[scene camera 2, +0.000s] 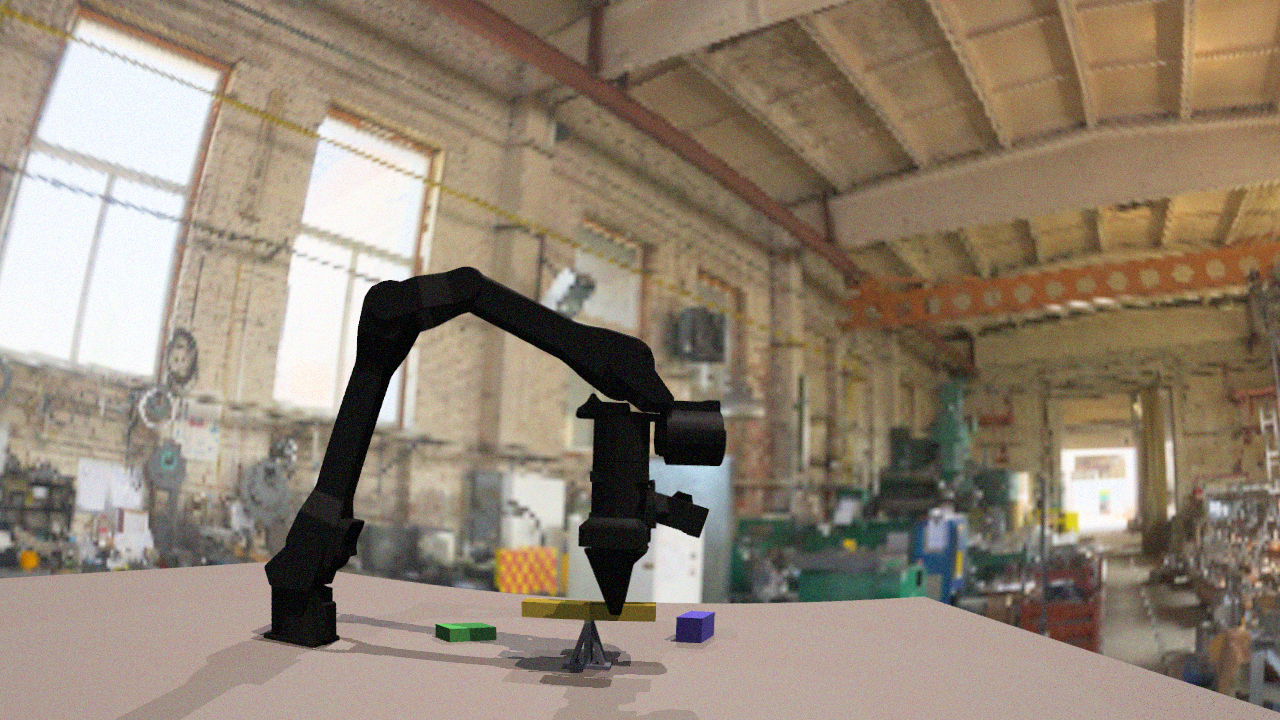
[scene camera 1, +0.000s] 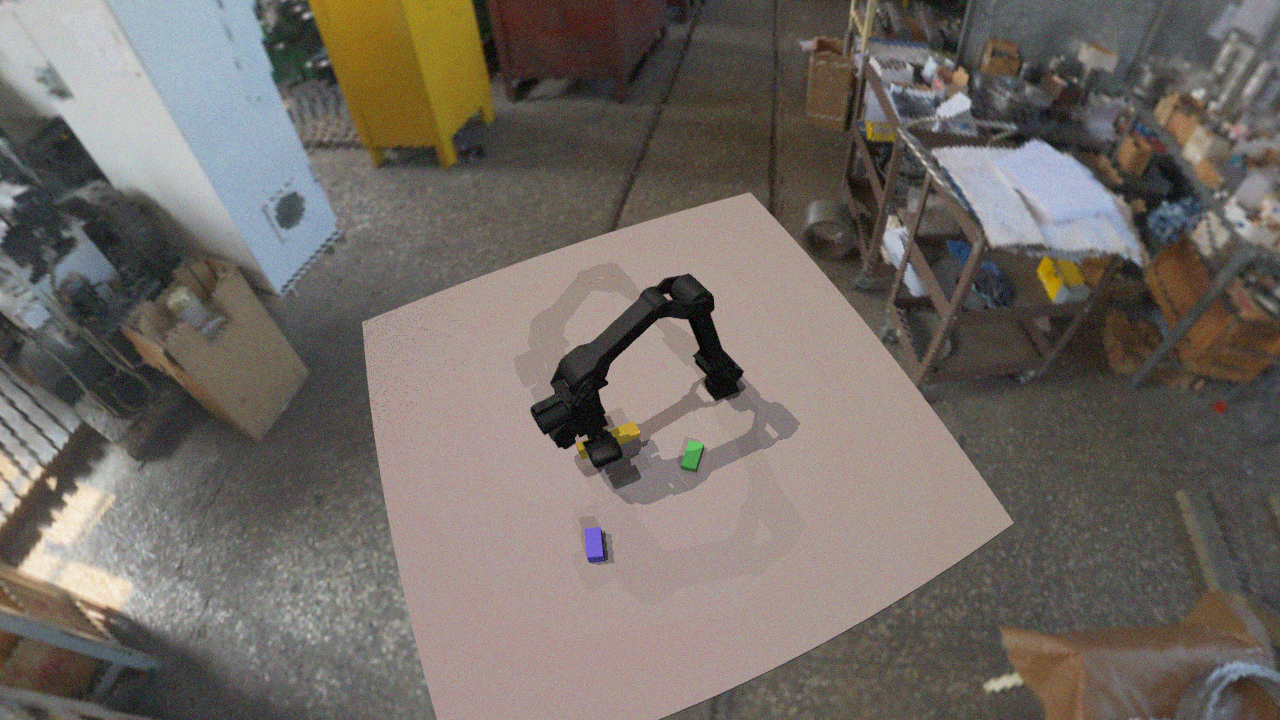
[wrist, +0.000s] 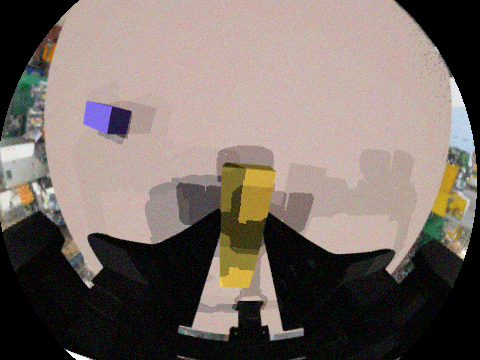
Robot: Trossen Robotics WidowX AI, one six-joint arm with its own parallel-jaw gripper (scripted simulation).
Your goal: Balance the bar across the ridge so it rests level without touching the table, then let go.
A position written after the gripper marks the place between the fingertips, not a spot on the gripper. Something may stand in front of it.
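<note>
The gripper is visible at (scene camera 1: 596,445), (scene camera 2: 616,612) and (wrist: 242,215). Purple block (scene camera 2: 695,626), also (wrist: 105,118). Yellow bar (scene camera 2: 531,607), likewise (wrist: 246,189). A green block (scene camera 2: 455,632) is present; the wrist view does not show it, as it is hidden by the gripper.
</note>
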